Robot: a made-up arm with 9 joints. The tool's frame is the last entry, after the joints.
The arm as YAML. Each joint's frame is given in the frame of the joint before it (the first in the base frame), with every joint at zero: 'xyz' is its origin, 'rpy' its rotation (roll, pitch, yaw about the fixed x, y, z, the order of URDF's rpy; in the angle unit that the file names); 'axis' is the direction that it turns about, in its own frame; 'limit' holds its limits. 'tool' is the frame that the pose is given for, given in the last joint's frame.
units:
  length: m
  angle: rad
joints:
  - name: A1
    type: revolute
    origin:
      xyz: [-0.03, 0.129, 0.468]
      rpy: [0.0, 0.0, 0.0]
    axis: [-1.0, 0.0, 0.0]
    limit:
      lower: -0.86
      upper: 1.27
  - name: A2
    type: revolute
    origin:
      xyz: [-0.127, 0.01, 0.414]
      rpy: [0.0, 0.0, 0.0]
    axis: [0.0, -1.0, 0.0]
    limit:
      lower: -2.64
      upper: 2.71
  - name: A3
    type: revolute
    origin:
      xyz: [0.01, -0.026, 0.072]
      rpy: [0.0, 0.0, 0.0]
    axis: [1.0, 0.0, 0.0]
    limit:
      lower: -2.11
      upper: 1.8
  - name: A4
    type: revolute
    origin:
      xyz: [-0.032, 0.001, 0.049]
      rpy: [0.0, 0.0, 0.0]
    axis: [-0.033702, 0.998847, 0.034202]
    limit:
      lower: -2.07
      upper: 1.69
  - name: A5
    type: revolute
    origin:
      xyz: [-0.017, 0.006, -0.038]
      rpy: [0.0, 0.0, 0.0]
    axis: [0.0, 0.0, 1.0]
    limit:
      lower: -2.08
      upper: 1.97
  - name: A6
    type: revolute
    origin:
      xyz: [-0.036, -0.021, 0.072]
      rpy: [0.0, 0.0, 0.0]
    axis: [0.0, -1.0, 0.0]
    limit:
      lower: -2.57
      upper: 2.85
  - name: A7
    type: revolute
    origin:
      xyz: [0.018, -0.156, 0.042]
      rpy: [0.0, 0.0, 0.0]
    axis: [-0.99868, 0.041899, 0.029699]
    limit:
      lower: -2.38
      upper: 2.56
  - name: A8
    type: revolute
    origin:
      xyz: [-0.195, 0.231, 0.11]
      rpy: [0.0, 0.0, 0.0]
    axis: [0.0, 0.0, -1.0]
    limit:
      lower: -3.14
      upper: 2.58
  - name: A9
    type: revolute
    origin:
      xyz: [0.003, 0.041, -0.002]
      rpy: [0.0, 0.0, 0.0]
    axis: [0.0, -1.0, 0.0]
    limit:
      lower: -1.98
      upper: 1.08
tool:
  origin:
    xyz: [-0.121, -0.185, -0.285]
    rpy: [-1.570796, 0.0, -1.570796]
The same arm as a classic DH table. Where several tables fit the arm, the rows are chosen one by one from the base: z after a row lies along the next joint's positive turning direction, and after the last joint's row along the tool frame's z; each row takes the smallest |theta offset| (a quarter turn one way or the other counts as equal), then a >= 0, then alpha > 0; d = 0 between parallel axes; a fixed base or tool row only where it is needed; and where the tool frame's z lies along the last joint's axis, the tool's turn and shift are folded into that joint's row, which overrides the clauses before.
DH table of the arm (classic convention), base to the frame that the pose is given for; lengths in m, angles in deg. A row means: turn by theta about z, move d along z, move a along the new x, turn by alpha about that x. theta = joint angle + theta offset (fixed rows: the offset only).
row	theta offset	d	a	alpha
base (fixed)	90	0.468	0.129	-90
A1	-90	0.157	0.414	90
A2	0	0.016	0.072	90
A3	1.96	-0.0219	0.0489	91.93
A4	-89.93	0.0093	0.0168	-88.04
A5	-1.93	0.0338	0.036	-90
A6	88.3	0.1763	-0.0425	92.4
A7	89.93	0.1878	-0.2226	91.7
A8	87.6	-0.1019	-0.003	90
A9	90	0.144	0.285	-90
tool (fixed)	-90	-0.121	0	0
Joint limits (deg, base to tool): -49.27..72.77 -151.26..155.27 -120.89..103.13 -118.6..96.83 -119.18..112.87 -147.25..163.29 -136.36..146.68 -179.91..147.82 -113.45..61.88

